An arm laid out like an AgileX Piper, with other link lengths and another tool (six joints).
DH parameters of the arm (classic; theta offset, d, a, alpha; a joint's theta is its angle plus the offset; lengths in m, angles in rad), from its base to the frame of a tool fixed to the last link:
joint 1: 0 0.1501 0 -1.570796
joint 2: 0.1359 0 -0.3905 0
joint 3: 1.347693 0 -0.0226 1.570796
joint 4: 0 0.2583 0 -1.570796
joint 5: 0 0 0 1.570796
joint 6: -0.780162 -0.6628 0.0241 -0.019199
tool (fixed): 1.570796 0.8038 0 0
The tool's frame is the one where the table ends.
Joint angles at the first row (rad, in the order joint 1, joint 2, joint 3, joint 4, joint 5, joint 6):
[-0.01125, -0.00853, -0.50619, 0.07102, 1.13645, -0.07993]
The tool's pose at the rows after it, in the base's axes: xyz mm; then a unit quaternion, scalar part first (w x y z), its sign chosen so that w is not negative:
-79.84, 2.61, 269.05, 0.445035, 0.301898, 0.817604, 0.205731
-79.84, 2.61, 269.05, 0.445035, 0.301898, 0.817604, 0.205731
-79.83, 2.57, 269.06, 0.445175, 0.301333, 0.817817, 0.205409
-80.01, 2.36, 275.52, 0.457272, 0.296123, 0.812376, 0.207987
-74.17, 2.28, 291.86, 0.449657, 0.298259, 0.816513, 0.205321
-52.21, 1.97, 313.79, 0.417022, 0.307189, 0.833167, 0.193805
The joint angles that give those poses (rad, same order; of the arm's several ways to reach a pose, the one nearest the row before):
[-0.01127, -0.00853, -0.50619, 0.07104, 1.13646, -0.07995]
[-0.01127, -0.00853, -0.50619, 0.07104, 1.13646, -0.07995]
[-0.01127, -0.00852, -0.50619, 0.07103, 1.13645, -0.08134]
[-0.01123, -0.00854, -0.52323, 0.07100, 1.12550, -0.08778]
[-0.01123, 0.05132, -0.55945, 0.07099, 1.12049, -0.08777]
[-0.01128, 0.18959, -0.59256, 0.07104, 1.09410, -0.08783]

